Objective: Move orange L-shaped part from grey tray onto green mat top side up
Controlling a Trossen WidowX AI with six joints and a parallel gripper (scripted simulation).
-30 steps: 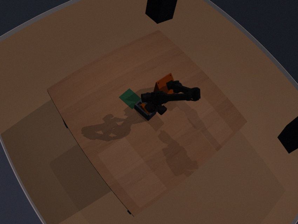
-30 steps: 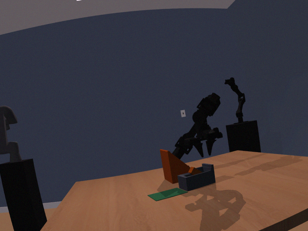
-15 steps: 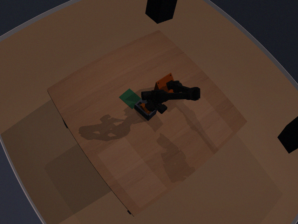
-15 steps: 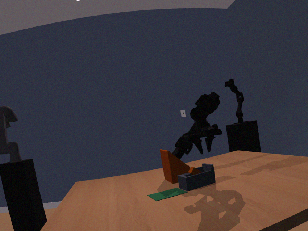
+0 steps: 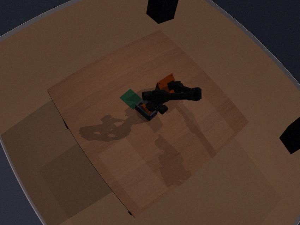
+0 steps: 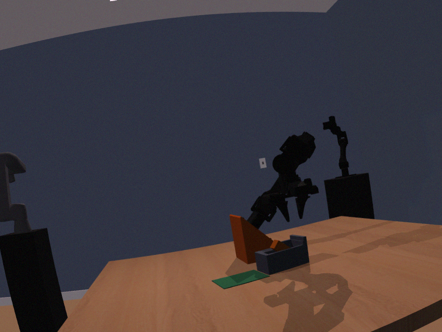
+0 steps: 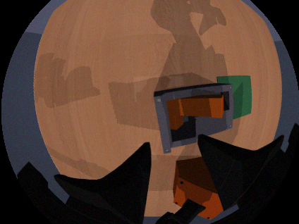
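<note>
My gripper tip is now 4 cm to the left of the orange L-shaped part and 10 cm above it. From my gripper tip the other things lie so: green mat (3 cm ahead, 22 cm to the right, 16 cm below).
</note>
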